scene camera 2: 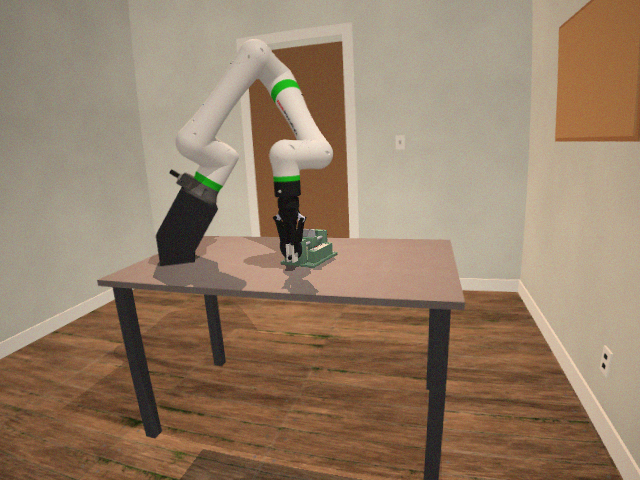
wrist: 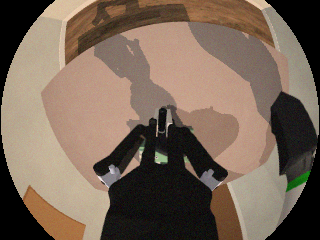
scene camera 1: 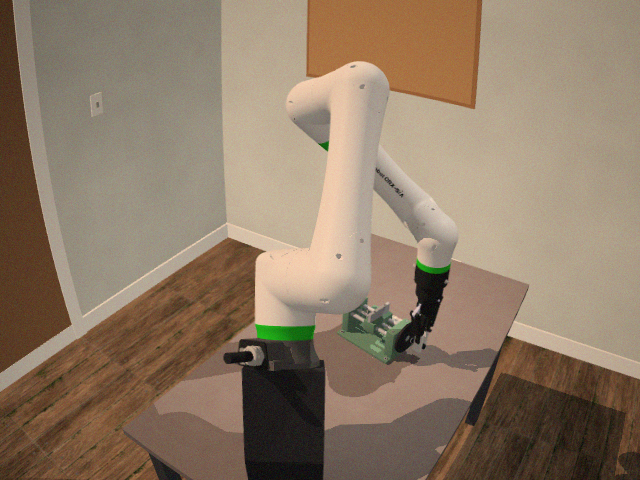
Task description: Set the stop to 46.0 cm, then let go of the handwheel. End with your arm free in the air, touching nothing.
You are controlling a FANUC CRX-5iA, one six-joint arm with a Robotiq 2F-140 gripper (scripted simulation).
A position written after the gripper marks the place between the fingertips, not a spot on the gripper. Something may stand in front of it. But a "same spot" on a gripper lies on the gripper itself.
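Scene camera 1 and the wrist view both show the gripper, and the gripper (wrist: 213, 175) and the gripper (scene camera 1: 419, 315) are the same spot. The gripper shows in scene camera 2 (292, 261) too.
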